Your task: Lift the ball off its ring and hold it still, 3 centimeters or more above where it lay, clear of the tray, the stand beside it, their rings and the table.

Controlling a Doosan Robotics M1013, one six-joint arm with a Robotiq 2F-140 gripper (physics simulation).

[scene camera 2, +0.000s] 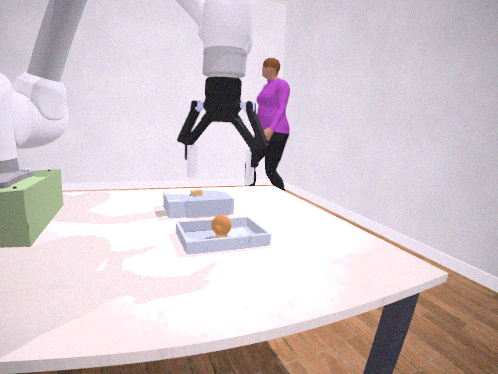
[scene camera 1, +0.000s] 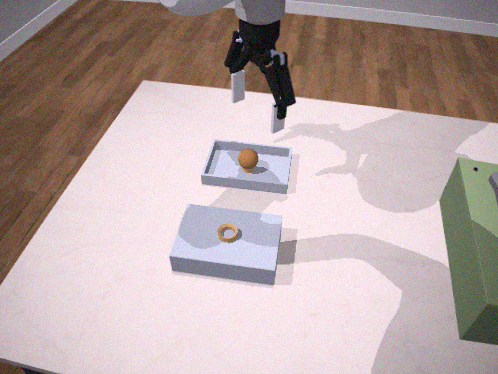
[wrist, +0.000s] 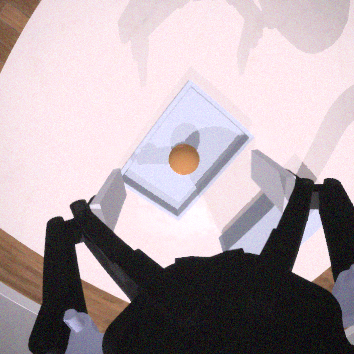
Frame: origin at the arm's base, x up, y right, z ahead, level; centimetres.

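Where they show: gripper, between the fingertips: (scene camera 2: 219,180) (scene camera 1: 256,115) (wrist: 187,172).
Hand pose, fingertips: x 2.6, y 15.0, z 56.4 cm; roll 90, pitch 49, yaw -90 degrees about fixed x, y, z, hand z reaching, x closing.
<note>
After its pixels a point has its place.
The orange ball (scene camera 1: 248,158) {x -6.7, y 11.4, z 57.3 cm} (scene camera 2: 221,226) {x -7.7, y 15.3, z 57.2 cm} (wrist: 184,159) {x -6.0, y 13.6, z 57.3 cm} rests on a small ring (scene camera 1: 248,170) {x -9.3, y 11.0, z 57.2 cm} inside the shallow light-blue tray (scene camera 1: 245,186) {x -10.7, y 6.7, z 56.9 cm} (scene camera 2: 220,245) {x -10.3, y 19.8, z 55.8 cm}. The ring is mostly hidden by the ball. The light-blue stand (scene camera 1: 225,269) {x -8.6, y -16.9, z 55.2 cm} (scene camera 2: 200,206) {x -8.6, y -3.9, z 56.1 cm} is beside the tray, apart from it, with an empty tan ring (scene camera 1: 220,233) {x -6.0, y -11.1, z 57.5 cm} (scene camera 2: 196,193) {x -6.1, y -8.7, z 55.8 cm} on top. My gripper (scene camera 1: 257,115) {x 2.6, y 15.0, z 56.4 cm} (scene camera 2: 221,179) {x 2.6, y 15.0, z 56.4 cm} (wrist: 187,172) {x 2.6, y 15.0, z 56.4 cm} is open and empty, pointing down, with its fingertips well above the tray and ball. In the wrist view the ball shows between the two fingers, farther down.
The pale table (scene camera 1: 125,300) {x -11.6, y -25.4, z 71.3 cm} (scene camera 2: 325,280) {x -11.6, y 36.9, z 70.7 cm} (wrist: 75,100) {x -11.6, y 31.7, z 62.2 cm} carries both. A green block (scene camera 1: 465,240) {x -3.1, y -5.5, z 14.0 cm} (scene camera 2: 35,215) {x -6.3, y 7.3, z 14.3 cm} under the arm's base stands at the table's side. A person in a purple top (scene camera 2: 274,105) stands beyond the table. Shadows of the arm fall across the table.
</note>
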